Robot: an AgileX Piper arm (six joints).
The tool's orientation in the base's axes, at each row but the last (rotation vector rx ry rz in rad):
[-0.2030, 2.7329, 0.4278]
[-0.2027, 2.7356, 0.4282]
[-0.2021, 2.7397, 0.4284]
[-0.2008, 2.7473, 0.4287]
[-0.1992, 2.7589, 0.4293]
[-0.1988, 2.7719, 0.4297]
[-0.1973, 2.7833, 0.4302]
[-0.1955, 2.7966, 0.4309]
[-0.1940, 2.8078, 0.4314]
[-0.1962, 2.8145, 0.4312]
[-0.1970, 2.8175, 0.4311]
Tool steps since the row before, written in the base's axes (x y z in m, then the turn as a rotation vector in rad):
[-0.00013, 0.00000, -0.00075, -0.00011, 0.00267, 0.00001]
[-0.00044, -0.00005, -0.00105, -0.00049, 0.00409, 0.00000]
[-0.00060, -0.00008, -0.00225, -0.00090, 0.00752, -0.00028]
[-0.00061, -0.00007, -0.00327, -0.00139, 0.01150, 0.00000]
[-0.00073, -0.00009, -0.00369, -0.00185, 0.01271, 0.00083]
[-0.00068, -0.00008, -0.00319, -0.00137, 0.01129, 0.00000]
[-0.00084, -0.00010, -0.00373, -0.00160, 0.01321, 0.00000]
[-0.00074, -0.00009, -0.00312, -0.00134, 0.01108, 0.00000]
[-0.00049, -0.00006, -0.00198, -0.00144, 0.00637, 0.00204]
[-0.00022, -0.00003, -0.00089, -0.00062, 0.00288, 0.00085]
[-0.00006, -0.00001, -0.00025, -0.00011, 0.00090, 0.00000]
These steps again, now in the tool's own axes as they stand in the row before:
[0.00040, -0.00018, 0.00062, -0.00013, 0.00254, 0.00081]
[0.00080, -0.00024, 0.00077, 0.00011, 0.00395, 0.00115]
[0.00139, -0.00056, 0.00178, 0.00030, 0.00720, 0.00236]
[0.00176, -0.00083, 0.00270, 0.00032, 0.01112, 0.00322]
[0.00199, -0.00094, 0.00305, 0.00036, 0.01258, 0.00272]
[0.00173, -0.00081, 0.00265, 0.00031, 0.01092, 0.00316]
[0.00203, -0.00095, 0.00310, 0.00036, 0.01278, 0.00370]
[0.00170, -0.00080, 0.00260, 0.00030, 0.01072, 0.00310]
[0.00108, -0.00051, 0.00166, 0.00018, 0.00683, -0.00026]
[0.00048, -0.00023, 0.00075, 0.00007, 0.00306, -0.00004]
[0.00013, -0.00007, 0.00021, 0.00002, 0.00087, 0.00025]

